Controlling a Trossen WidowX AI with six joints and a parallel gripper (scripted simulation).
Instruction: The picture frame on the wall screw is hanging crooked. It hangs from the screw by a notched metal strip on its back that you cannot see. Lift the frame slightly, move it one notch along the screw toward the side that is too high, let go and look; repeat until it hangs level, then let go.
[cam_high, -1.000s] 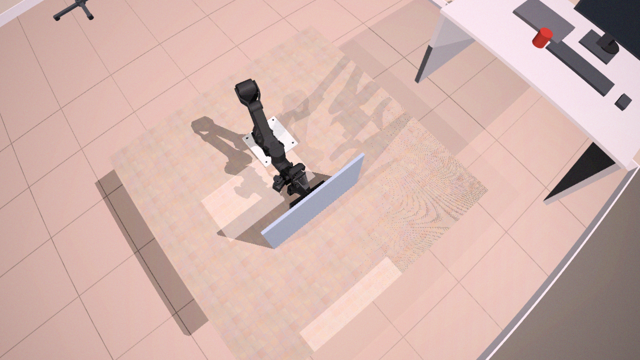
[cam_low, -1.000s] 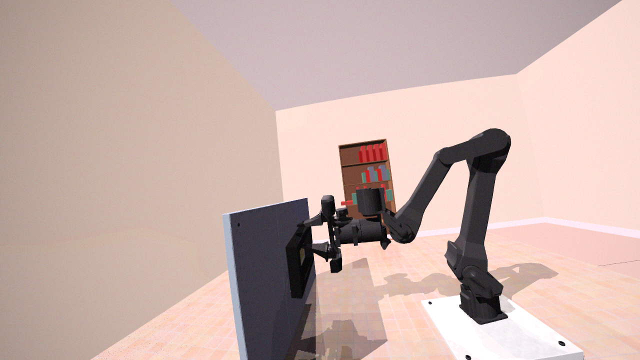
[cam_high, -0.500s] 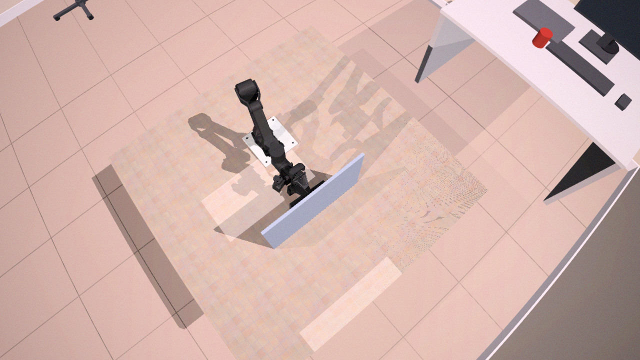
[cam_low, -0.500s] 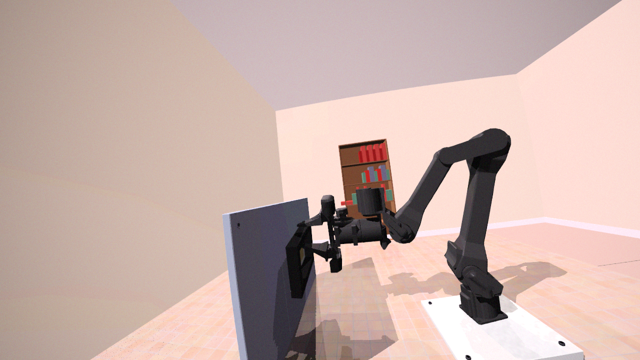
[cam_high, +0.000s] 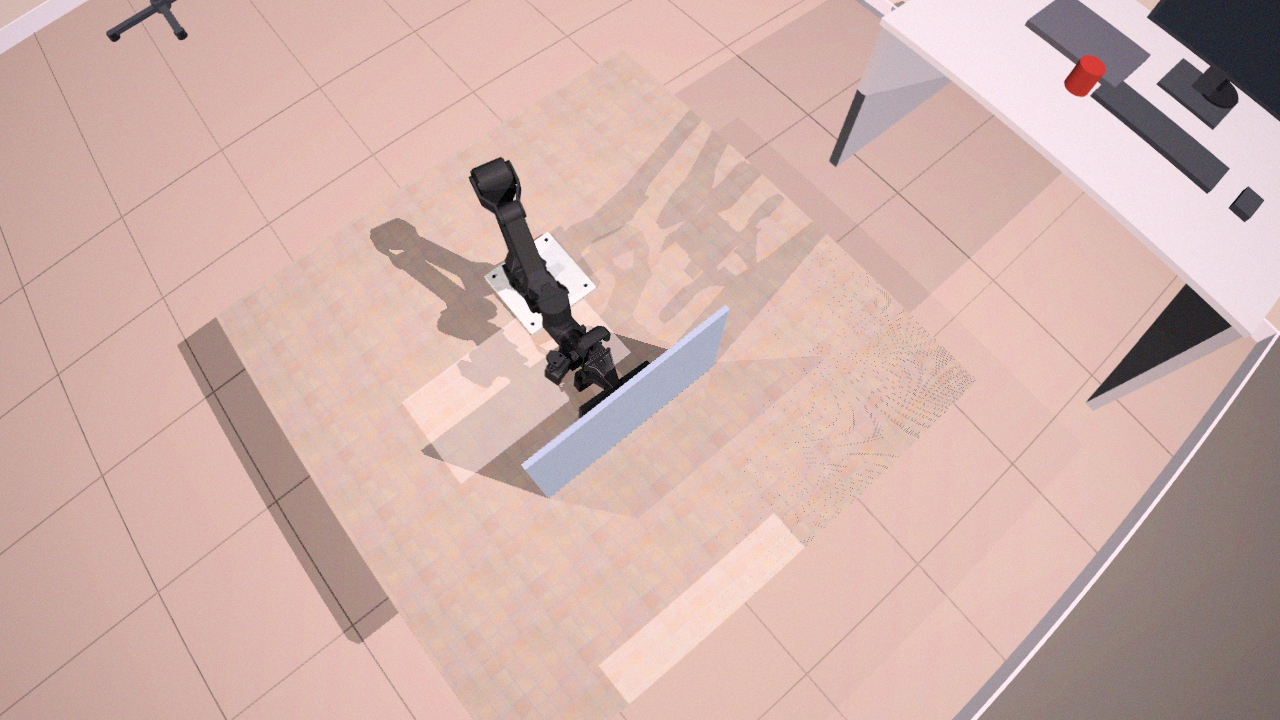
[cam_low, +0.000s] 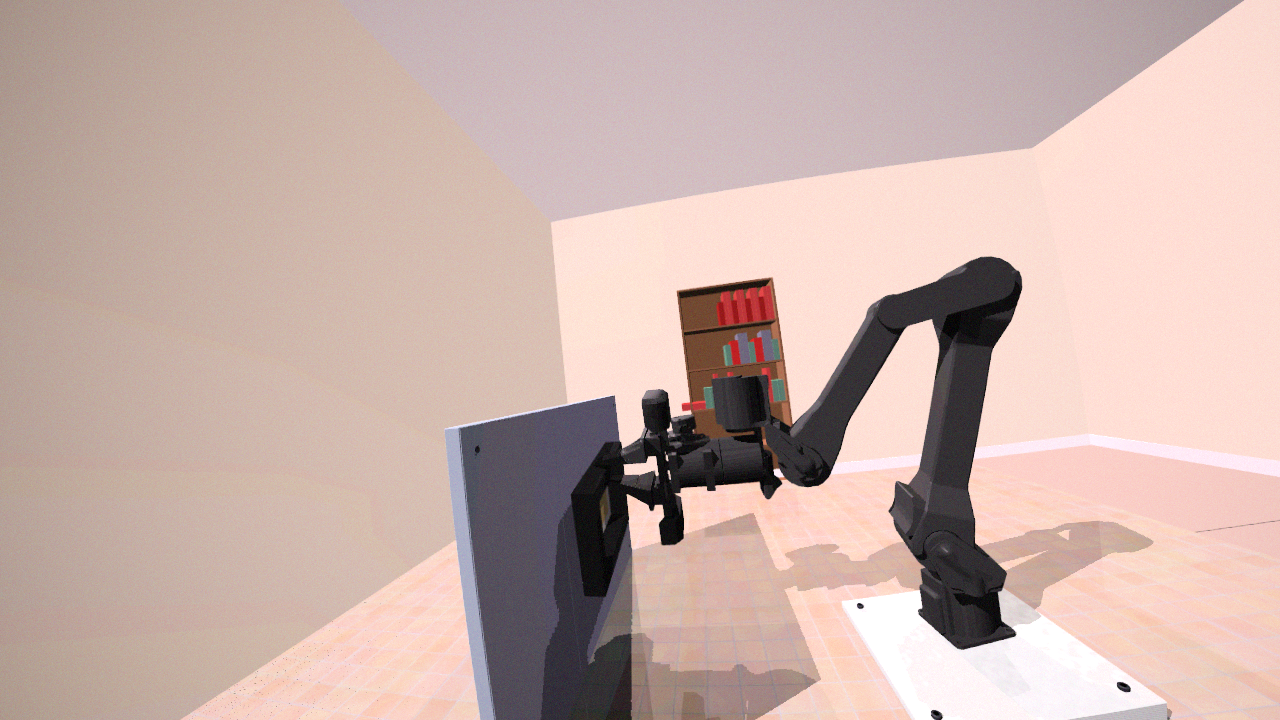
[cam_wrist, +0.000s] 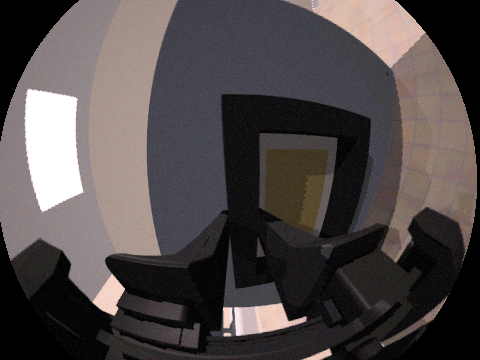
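The picture frame is 10 mm ahead of my gripper tip, 10 mm to the right of it and 50 mm below it. Also, from my gripper tip: wall panel 20 mm ahead, 10 mm to the left, 60 mm below.
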